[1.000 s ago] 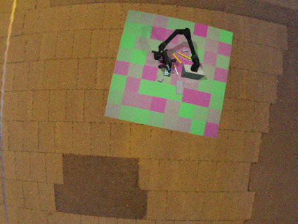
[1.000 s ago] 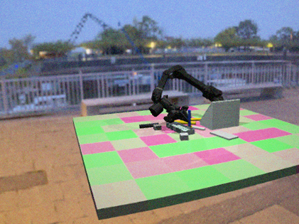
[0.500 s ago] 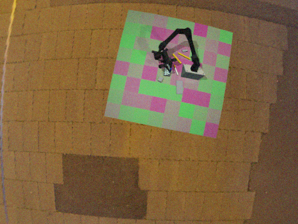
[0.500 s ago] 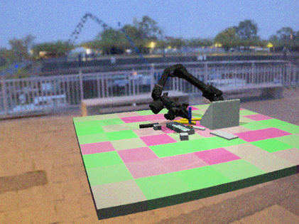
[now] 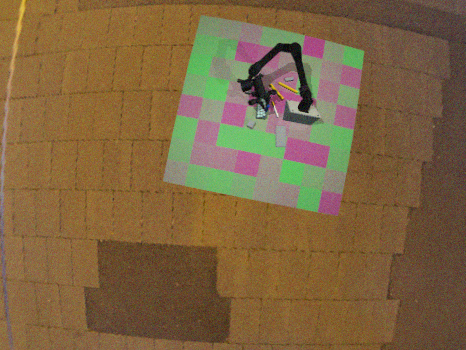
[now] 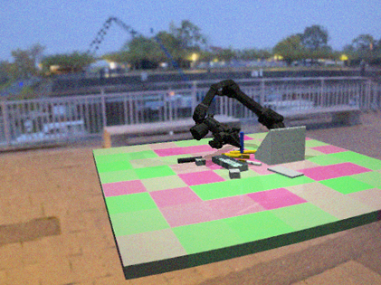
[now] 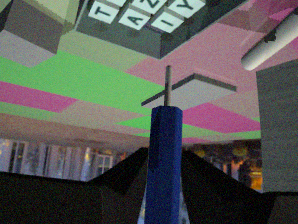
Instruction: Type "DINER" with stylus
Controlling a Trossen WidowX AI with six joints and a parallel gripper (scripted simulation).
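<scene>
Right now the white pen is 90 mm below my gripper tip, 70 mm to the right of it and 60 mm behind it. From my gripper tip the other things lie so: blue stylus (10 mm below); then flat grey slab (150 mm behind, 130 mm to the left, 100 mm below); then black bar (210 mm to the right, 180 mm ahead, 90 mm below).
</scene>
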